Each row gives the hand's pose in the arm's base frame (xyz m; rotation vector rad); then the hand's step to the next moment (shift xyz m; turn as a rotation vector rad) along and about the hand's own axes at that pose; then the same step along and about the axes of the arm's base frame.
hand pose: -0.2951 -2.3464 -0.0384 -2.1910 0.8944 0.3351
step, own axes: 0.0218 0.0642 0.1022 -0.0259 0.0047 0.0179
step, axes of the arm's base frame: -0.0251 0.0310 -0.1160 -0.0214 0.0234 -0.0026
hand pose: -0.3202 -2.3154 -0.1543 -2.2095 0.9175 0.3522
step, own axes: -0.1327 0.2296 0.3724 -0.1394 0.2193 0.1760
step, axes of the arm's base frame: -0.2489 0.2146 -0.3178 -0.2500 0.0854 -0.1694
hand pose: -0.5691 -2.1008 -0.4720 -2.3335 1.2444 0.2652
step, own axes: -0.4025 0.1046 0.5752 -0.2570 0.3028 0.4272
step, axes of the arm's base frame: -0.2843 0.5294 -0.3778 -0.3722 0.2564 -0.3687
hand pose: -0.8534 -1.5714 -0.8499 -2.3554 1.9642 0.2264
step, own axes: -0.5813 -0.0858 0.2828 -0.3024 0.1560 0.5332
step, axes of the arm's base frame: -0.0369 0.6219 -0.1927 -0.2434 0.3427 -0.4727
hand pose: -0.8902 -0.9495 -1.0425 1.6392 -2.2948 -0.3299
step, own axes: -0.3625 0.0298 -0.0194 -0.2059 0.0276 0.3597
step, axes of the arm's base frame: 0.0910 0.3525 -0.0111 -0.0955 0.2080 -0.3466
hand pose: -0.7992 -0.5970 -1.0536 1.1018 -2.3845 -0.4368
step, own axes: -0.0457 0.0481 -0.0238 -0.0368 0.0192 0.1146
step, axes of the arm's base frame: 0.0087 0.0635 0.0294 -0.0532 0.0505 -0.0974
